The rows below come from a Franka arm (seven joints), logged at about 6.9 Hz.
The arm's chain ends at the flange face. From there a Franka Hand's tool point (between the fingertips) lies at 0.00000 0.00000 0.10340 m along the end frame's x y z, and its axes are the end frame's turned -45 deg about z.
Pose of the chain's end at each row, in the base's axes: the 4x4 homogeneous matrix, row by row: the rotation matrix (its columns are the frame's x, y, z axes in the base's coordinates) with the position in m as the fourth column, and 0 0 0 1 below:
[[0.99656 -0.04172 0.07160 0.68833], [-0.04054 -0.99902 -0.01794 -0.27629], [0.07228 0.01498 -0.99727 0.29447], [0 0 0 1]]
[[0.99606 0.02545 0.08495 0.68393], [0.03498 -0.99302 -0.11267 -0.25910], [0.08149 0.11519 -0.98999 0.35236], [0 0 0 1]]
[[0.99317 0.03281 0.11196 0.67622], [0.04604 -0.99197 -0.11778 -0.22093], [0.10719 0.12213 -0.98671 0.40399], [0 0 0 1]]
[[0.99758 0.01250 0.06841 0.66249], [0.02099 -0.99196 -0.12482 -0.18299], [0.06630 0.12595 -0.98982 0.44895], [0 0 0 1]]
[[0.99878 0.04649 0.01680 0.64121], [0.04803 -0.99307 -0.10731 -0.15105], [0.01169 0.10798 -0.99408 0.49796], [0 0 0 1]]
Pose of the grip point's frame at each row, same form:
[[0.73417 0.67517 0.07160 0.69573], [0.67775 -0.73508 -0.01794 -0.27814], [0.04052 0.06170 -0.99727 0.19135], [0 0 0 1]]
[[0.68632 0.72232 0.08495 0.69271], [0.72691 -0.67744 -0.11267 -0.27075], [-0.02383 0.13907 -0.98999 0.25000], [0 0 0 1]]
[[0.67908 0.72548 0.11196 0.68780], [0.73398 -0.66887 -0.11778 -0.23311], [-0.01056 0.16215 -0.98671 0.30196], [0 0 0 1]]
[[0.69656 0.71423 0.06841 0.66956], [0.71626 -0.68658 -0.12482 -0.19590], [-0.04218 0.13594 -0.98982 0.34660], [0 0 0 1]]
[[0.67337 0.73912 0.01680 0.64295], [0.73617 -0.66824 -0.10731 -0.16215], [-0.06809 0.08462 -0.99408 0.39517], [0 0 0 1]]

